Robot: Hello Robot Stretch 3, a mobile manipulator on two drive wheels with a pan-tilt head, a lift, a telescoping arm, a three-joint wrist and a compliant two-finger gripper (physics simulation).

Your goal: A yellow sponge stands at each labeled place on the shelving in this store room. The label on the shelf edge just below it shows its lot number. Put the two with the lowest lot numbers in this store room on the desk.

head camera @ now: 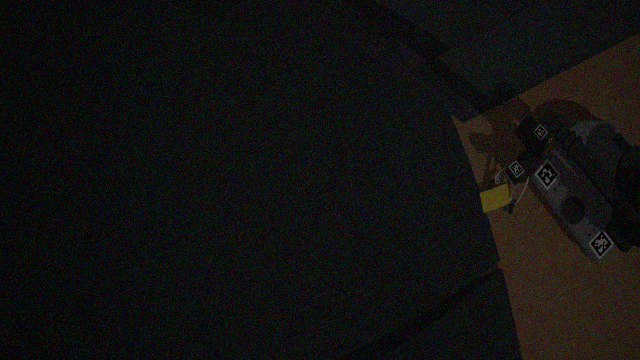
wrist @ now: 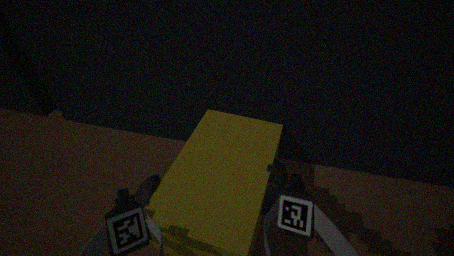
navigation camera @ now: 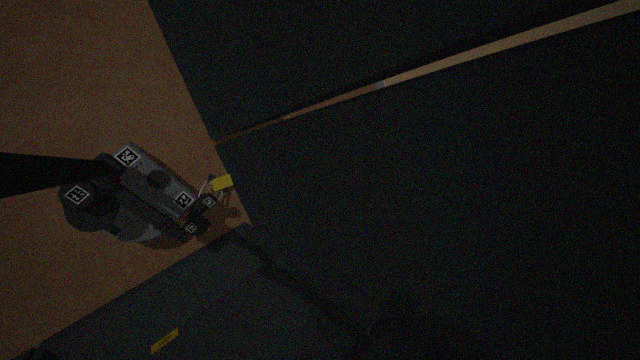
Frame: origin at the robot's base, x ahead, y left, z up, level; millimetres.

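Where they show: gripper, fingertip midpoint: [head camera: 497, 200] [navigation camera: 220, 181]; robot's base, link origin: [head camera: 572, 209] [navigation camera: 157, 177].
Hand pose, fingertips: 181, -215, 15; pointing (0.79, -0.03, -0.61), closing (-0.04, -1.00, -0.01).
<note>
Each offset is from my fingertips to the top centre of the thing, as dx, dy, dz. "spot": to the spot under its first point. Level surfaces: height alone.
A yellow sponge @(-3, -5, +32) [head camera: 495, 198] [navigation camera: 222, 182] [wrist: 220, 165] is at the edge of the brown wooden top @(dz -15) [head camera: 555, 300] [navigation camera: 90, 75] [wrist: 75, 165]; in the wrist view its far end reaches past the edge line. Whether it touches the top cannot be told. My gripper [head camera: 503, 194] [navigation camera: 219, 185] [wrist: 216, 186] is shut on the sponge, with one finger against each long side. The near end of the sponge runs out of the wrist view at the bottom. No shelf labels or lot numbers can be read.
A long thin light-brown strip [navigation camera: 465, 54] with a small grey patch [navigation camera: 381, 84] runs from the top's edge to the upper right in the navigation view. A small yellow marking @(spot: -503, -98, +510) [navigation camera: 165, 341] shows at the bottom left. Dark surfaces lie beyond the top's edges. The picture is very dark.
</note>
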